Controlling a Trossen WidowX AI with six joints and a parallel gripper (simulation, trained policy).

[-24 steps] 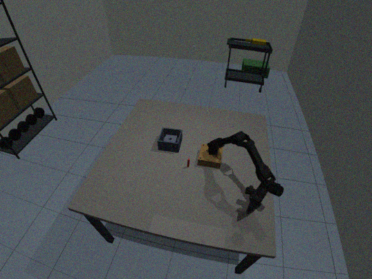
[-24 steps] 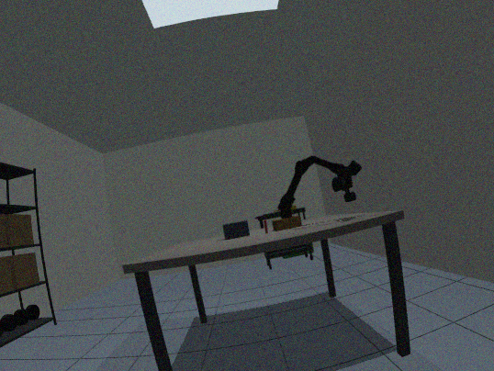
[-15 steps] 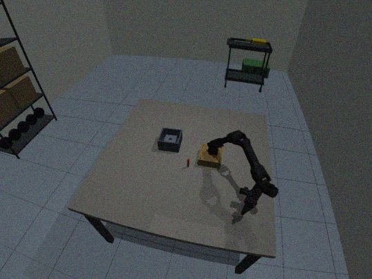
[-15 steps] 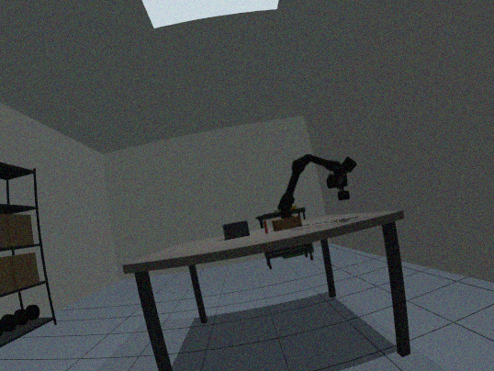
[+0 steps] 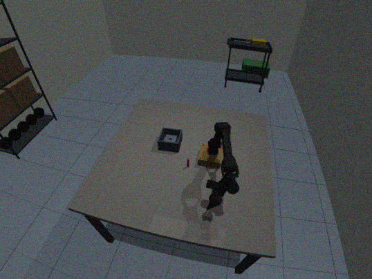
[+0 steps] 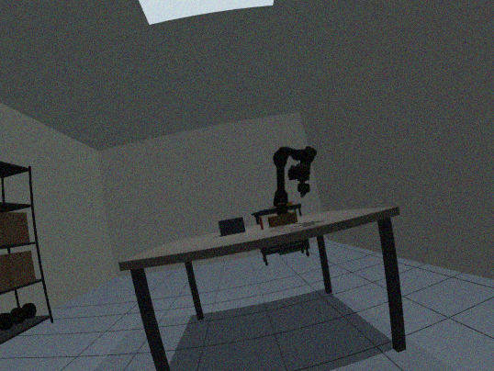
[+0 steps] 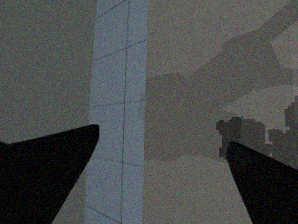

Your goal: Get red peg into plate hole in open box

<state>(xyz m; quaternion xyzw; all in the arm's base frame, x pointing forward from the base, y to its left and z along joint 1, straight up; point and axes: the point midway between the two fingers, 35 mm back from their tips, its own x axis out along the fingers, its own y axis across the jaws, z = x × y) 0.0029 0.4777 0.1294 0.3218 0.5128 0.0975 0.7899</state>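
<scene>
The red peg is 39 cm to the right of my gripper tip, 15 cm ahead of it and 13 cm below it. Round my gripper tip: dark box: 59 cm to the right, 32 cm ahead, 14 cm below; pale plate: 59 cm to the right, 32 cm ahead, 12 cm below.
</scene>
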